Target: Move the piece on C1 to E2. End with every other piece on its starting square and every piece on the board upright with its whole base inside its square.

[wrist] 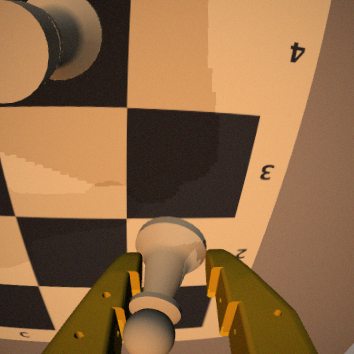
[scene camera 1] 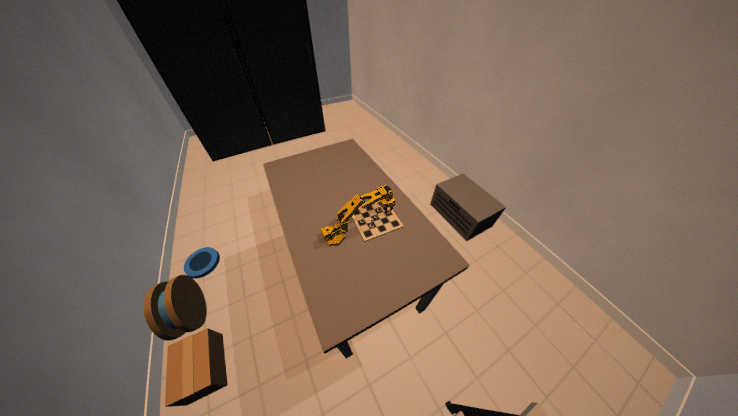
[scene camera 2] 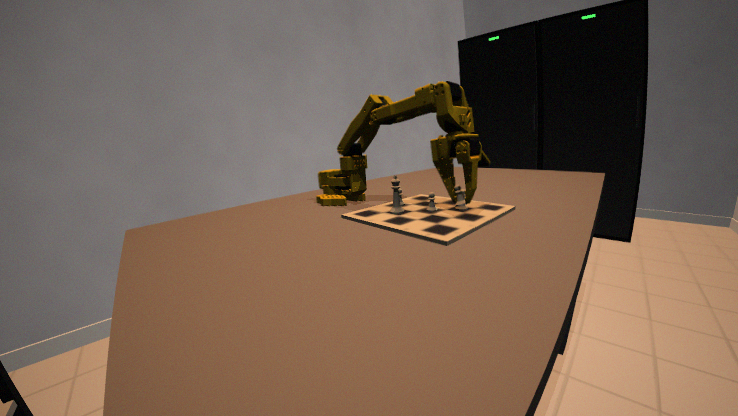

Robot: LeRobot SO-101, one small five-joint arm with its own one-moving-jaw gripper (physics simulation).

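A pale pawn is between the two jaws of my gripper, which is shut on it. In the wrist view its round base shows over the light square E2, between the dark squares E3 and E1. Whether the base touches the board cannot be told. In scene camera 2, a pale piece on the board stands in front of the fingertips and partly hides them. The chessboard lies on the table, and its C1 square shows bare at the wrist view's lower left.
A pale piece with a wide round top stands on the dark square D4. A tall piece, with a smaller one partly behind it, and a pawn stand on the board. The board lies on a brown table.
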